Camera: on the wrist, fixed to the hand. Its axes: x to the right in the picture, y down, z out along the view.
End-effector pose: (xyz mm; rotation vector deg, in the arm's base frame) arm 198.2 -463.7 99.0 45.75 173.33 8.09
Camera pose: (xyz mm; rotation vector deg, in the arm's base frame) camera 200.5 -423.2 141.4 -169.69 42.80 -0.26
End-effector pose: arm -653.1 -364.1 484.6 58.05 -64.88 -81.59
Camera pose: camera -610.0 -389.4 515.3 -61.87 -57.02 66.51
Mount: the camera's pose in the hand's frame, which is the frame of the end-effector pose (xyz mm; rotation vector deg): 18.5 40.0 -38.7 0.59 -0.43 178.76
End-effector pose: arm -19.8 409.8 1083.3 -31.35 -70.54 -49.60
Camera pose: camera 36.7 398.2 1094.0 -80.36 34.33 100.88
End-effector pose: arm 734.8 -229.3 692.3 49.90 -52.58 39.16
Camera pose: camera 725.7 -173.9 709.4 62.55 61.25 -114.60
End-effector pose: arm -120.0 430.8 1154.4 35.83 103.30 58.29
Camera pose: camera -163.5 451.6 1187.8 -106.96 35.65 -68.07
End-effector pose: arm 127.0 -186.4 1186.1 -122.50 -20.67 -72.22
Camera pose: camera 130.5 -243.1 1200.6 -20.32 112.53 43.09
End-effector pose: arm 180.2 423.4 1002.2 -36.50 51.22 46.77
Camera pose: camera 137.8 421.7 961.7 -60.84 -43.89 -114.61
